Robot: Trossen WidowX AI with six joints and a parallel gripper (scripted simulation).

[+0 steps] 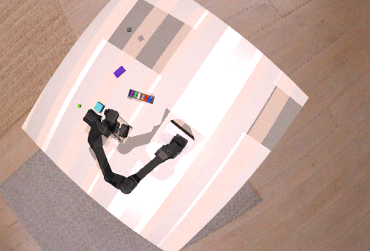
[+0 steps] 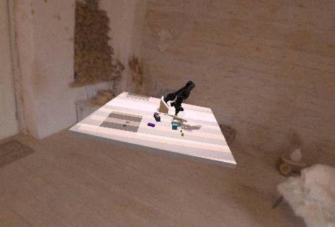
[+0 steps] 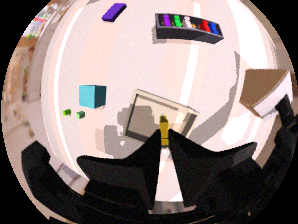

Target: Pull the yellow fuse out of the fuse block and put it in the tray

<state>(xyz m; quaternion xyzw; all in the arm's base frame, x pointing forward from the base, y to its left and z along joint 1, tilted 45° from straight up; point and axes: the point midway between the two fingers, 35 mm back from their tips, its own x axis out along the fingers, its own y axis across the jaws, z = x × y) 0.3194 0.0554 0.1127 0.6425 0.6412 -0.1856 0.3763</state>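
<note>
Now: the beige tray 20 mm to the left of my gripper tip and 90 mm below it. Round my gripper tip: purple block: 160 mm ahead, 240 mm to the right, 90 mm below; then teal cube: 150 mm ahead, 10 mm to the right, 70 mm below.
</note>
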